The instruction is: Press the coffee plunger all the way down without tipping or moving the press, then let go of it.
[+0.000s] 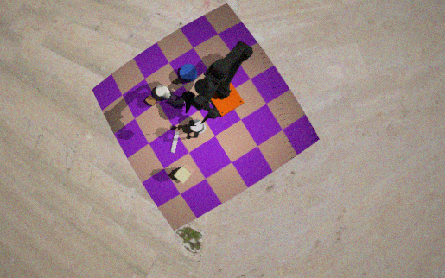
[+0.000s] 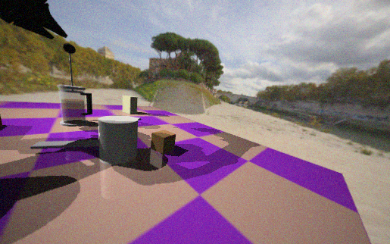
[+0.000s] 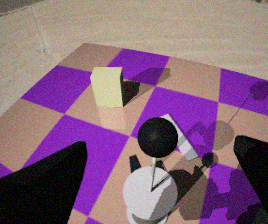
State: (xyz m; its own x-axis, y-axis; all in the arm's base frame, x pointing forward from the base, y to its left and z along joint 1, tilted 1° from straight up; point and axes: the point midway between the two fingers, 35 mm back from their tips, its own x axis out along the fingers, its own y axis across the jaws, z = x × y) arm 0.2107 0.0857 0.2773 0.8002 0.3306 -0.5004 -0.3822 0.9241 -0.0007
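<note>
Now: gripper tip 16 cm above the coffee press, 3 cm short of it and 2 cm to the right of it. Round my gripper tip: brown cube 35 cm to the right, 27 cm below, 21 cm ahead; then cream block 29 cm ahead, 24 cm below, 22 cm to the left.
</note>
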